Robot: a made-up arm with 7 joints.
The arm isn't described. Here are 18 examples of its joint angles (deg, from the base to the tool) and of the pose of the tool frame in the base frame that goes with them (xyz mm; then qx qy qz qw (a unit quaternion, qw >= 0)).
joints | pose
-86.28 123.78 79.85 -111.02 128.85 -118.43 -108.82 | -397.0 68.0 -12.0 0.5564 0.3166 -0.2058 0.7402
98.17 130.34 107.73 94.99 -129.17 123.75 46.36 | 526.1 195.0 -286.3 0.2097 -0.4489 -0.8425 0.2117
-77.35 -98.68 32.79 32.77 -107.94 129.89 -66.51 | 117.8 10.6 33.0 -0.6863 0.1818 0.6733 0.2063
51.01 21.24 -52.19 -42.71 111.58 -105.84 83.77 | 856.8 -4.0 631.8 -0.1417 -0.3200 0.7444 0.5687
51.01 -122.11 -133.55 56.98 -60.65 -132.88 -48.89 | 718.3 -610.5 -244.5 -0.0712 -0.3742 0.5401 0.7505
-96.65 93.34 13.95 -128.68 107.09 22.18 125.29 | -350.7 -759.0 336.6 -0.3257 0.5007 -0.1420 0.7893
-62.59 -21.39 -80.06 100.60 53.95 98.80 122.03 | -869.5 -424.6 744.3 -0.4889 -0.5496 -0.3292 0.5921
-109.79 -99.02 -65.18 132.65 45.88 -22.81 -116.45 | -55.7 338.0 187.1 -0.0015 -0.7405 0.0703 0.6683
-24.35 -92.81 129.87 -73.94 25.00 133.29 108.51 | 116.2 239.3 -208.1 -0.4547 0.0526 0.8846 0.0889
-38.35 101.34 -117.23 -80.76 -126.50 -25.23 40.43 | 158.7 -447.8 -279.3 0.0064 0.4516 0.8286 0.3309
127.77 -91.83 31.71 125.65 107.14 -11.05 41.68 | 33.5 -437.7 -201.6 0.2574 0.7953 0.3749 0.4009
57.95 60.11 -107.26 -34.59 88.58 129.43 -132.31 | 712.5 100.8 242.8 0.8357 0.0322 -0.4439 0.3218
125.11 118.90 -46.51 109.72 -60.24 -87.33 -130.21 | 8.4 496.6 307.1 -0.7261 0.5847 -0.3613 0.0203
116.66 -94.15 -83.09 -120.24 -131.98 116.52 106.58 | -19.0 -225.1 -192.7 0.2329 0.4140 -0.2951 0.8290
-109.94 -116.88 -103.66 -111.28 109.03 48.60 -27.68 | -539.0 90.3 317.6 -0.6567 0.2398 -0.0040 0.7150
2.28 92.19 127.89 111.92 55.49 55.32 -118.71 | 113.7 -327.0 -39.1 -0.1366 0.1042 0.7548 0.6330
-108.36 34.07 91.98 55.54 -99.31 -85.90 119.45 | -760.5 320.3 468.5 0.5552 0.8176 -0.1505 0.0253
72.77 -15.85 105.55 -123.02 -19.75 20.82 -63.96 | 482.2 -186.2 80.5 0.3177 -0.6445 -0.6664 0.1992
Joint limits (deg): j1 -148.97..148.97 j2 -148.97..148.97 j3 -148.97..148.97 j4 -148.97..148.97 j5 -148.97..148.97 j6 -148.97..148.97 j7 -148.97..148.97
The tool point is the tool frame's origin. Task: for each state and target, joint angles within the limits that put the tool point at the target. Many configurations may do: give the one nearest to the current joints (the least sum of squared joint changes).
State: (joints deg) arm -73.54 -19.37 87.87 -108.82 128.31 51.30 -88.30
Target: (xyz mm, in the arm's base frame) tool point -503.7 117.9 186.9
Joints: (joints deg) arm -61.74 -31.49 86.47 -100.20 123.58 60.71 -100.57
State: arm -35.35 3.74 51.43 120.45 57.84 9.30 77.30
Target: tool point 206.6 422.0 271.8
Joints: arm -40.94 -0.93 36.58 102.05 58.54 -0.83 75.21
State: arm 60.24 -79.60 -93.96 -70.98 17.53 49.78 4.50
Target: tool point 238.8 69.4 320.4
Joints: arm 65.70 -85.58 -95.02 -93.29 18.05 28.61 8.28
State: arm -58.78 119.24 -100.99 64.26 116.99 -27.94 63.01
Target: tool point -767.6 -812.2 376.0
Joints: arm -63.84 114.86 -98.38 71.93 93.92 -18.84 74.17
